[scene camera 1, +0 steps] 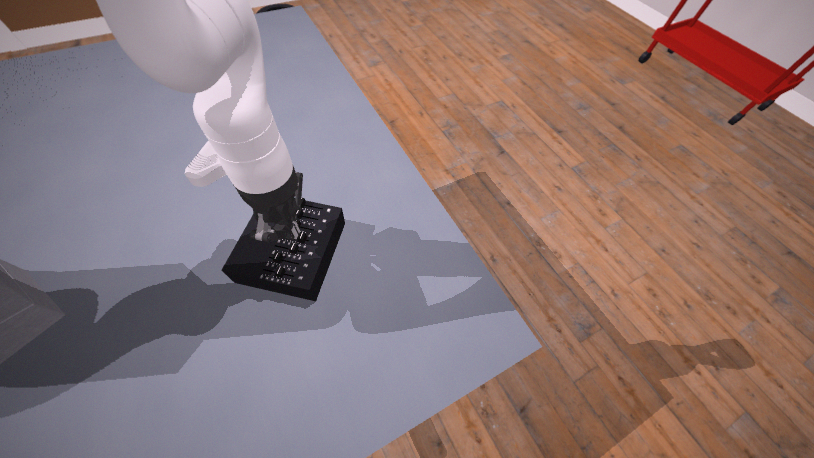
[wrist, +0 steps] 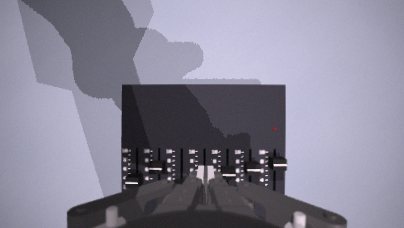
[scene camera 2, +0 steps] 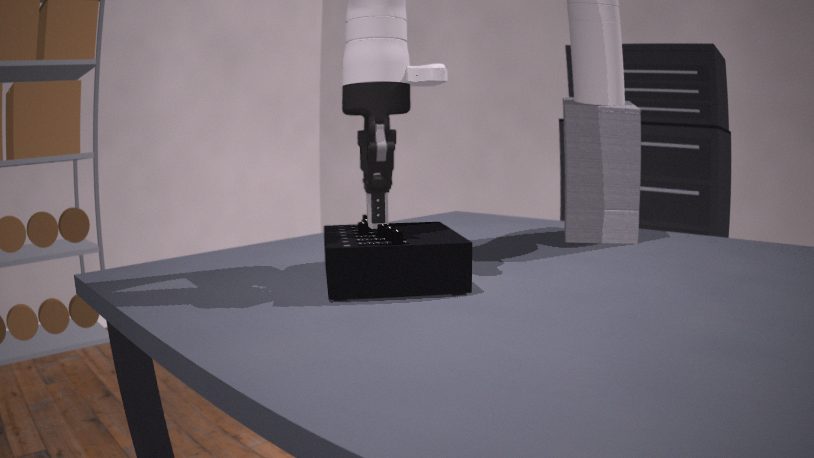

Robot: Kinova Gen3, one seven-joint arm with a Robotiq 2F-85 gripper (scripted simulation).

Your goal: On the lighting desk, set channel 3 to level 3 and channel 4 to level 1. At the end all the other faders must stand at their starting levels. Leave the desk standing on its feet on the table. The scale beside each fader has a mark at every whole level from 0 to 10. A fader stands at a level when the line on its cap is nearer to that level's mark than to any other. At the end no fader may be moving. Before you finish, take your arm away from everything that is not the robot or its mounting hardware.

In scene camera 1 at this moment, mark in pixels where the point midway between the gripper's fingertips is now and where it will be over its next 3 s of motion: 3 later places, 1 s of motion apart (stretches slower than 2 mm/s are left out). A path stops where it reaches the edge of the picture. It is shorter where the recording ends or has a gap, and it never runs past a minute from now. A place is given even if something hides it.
The gripper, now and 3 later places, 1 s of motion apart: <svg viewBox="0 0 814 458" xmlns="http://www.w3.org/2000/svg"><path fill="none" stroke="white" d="M293 234L292 235L287 224L272 197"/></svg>
